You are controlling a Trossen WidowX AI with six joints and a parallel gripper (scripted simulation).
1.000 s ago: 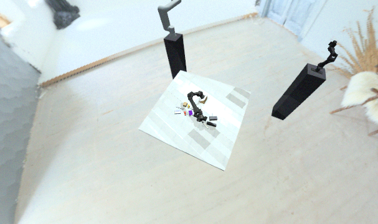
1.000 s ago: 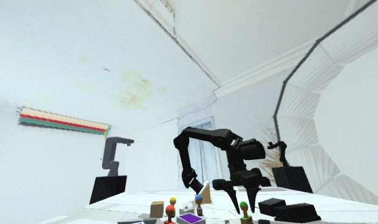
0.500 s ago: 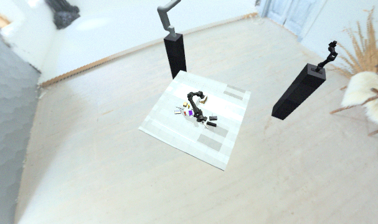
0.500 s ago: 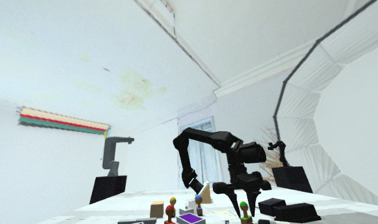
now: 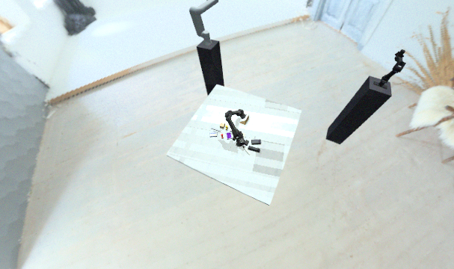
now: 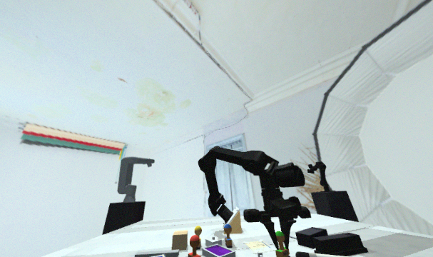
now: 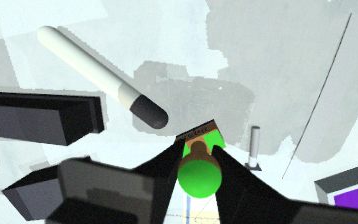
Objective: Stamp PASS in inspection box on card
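My gripper tip is now 5 cm past the purple ink pad, 18 cm to the left of it and 2 cm above it. Round my gripper tip: cream card (11 cm behind, 4 cm to the right, 2 cm below); green-knobbed stamp (right at my gripper tip); marker (3 cm ahead, 7 cm to the left, 1 cm below).
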